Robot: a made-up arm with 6 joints.
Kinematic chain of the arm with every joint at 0, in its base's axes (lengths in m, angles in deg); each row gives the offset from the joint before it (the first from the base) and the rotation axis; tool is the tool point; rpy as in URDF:
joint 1: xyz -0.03 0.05 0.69 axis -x
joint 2: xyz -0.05 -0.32 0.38 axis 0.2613 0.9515 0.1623
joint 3: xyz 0 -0.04 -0.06 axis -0.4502 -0.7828 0.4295
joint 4: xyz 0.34 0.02 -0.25 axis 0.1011 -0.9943 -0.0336
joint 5: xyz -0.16 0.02 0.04 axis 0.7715 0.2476 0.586
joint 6: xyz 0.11 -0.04 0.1 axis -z
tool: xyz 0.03 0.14 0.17 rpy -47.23 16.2 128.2
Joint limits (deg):
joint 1: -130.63..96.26
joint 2: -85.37..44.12
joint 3: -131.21..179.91
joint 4: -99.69..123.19
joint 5: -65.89..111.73
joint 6: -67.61..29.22
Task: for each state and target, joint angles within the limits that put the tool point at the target. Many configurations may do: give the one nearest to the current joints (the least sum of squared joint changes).
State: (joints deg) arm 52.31 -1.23 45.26 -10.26 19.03 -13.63
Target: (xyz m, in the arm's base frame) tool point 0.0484 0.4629 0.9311
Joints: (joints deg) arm 69.05 1.56 56.07 -5.43 6.59 -15.08
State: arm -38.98 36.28 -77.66 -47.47 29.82 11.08
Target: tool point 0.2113 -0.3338 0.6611
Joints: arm -4.43 8.07 -59.39 -18.03 28.64 -2.93
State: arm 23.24 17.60 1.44 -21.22 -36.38 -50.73
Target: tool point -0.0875 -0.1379 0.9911
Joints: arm 5.83 35.89 5.12 22.74 -13.08 -67.61
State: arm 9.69 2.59 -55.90 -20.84 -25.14 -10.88
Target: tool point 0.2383 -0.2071 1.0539
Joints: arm 10.27 -17.54 -48.54 0.92 -8.03 -23.56
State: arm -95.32 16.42 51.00 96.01 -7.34 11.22
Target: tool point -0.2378 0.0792 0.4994
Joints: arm -101.73 44.12 26.88 109.31 -8.23 2.77
